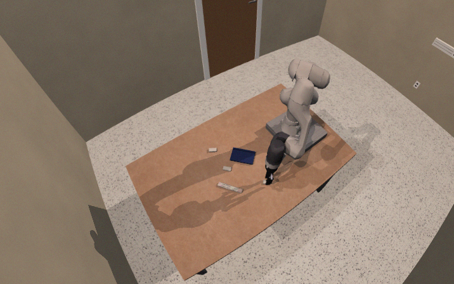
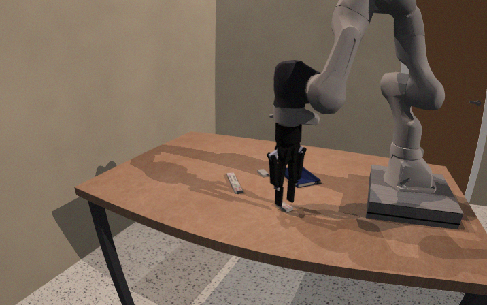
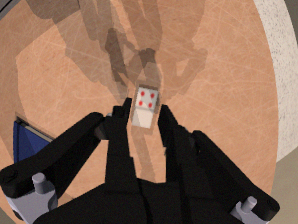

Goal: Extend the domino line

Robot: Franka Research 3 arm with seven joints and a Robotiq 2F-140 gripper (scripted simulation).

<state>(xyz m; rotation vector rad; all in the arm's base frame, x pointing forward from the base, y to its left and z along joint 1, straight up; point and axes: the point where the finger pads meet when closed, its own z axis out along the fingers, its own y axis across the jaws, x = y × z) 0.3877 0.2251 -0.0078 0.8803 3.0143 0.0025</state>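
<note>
Now: hand 5 cm above the domino. The rest, counted from my hand: dark blue book: 2 cm ahead, 25 cm to the right, 4 cm below.
</note>
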